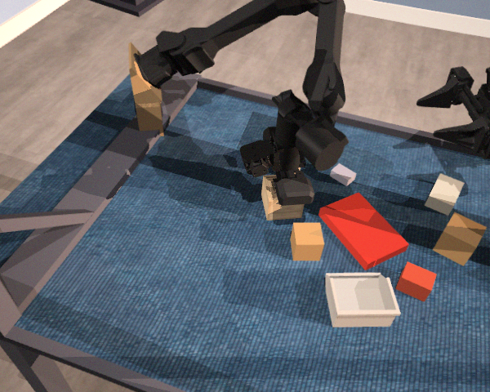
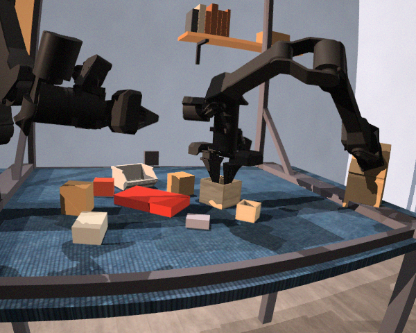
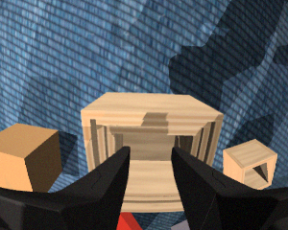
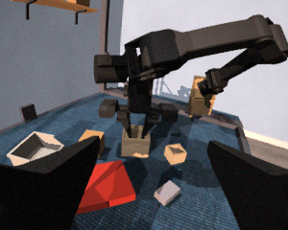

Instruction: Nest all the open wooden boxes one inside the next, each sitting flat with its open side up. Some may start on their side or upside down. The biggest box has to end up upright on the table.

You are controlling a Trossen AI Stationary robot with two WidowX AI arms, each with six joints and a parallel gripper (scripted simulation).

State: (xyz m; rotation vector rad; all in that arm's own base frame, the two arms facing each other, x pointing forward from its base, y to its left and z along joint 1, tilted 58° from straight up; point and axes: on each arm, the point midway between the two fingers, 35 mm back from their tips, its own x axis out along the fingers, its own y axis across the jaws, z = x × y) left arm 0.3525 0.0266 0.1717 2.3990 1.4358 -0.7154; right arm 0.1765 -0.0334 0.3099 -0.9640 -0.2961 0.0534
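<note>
Now: left hand 140 mm short of the lavender block, 80 mm to the left of it and 60 mm above it. Also, from my left hand: beige block (190 mm ahead, 290 mm to the right, 60 mm below); flat red block (10 mm ahead, 170 mm to the right, 60 mm below); red cube (60 mm behind, 290 mm to the right, 50 mm below).
Right now my right hand is 22 cm past the red cube, 19 cm above it and 6 cm to the left of it. The rest, counted from my right hand: beige block: 19 cm below, 6 cm to the right, 2 cm ahead; then flat red block: 20 cm below, 15 cm behind, 6 cm to the left; then lavender block: 20 cm below, 14 cm to the left, 2 cm behind.
</note>
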